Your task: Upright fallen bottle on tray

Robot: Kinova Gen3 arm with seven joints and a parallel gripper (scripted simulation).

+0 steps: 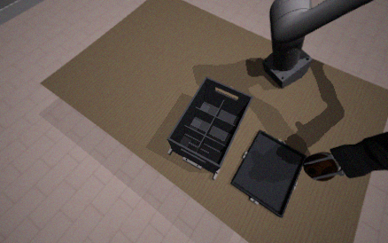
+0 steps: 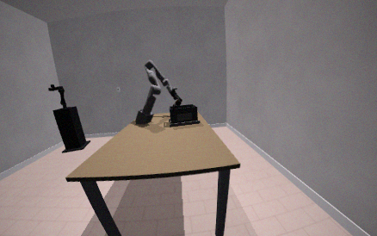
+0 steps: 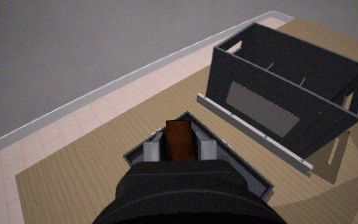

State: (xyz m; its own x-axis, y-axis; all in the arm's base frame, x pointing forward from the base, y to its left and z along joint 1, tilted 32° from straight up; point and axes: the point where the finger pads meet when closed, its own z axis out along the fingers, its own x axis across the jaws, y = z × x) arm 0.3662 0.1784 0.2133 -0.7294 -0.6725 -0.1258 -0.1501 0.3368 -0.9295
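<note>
Right now the brown bottle is 40 mm below my hand, 30 mm to the left of it and 20 mm behind it. The rest, counted from my hand: dark flat tray 190 mm below, 50 mm to the right, 10 mm behind; dark crate 310 mm to the right, 120 mm below, 70 mm behind.
</note>
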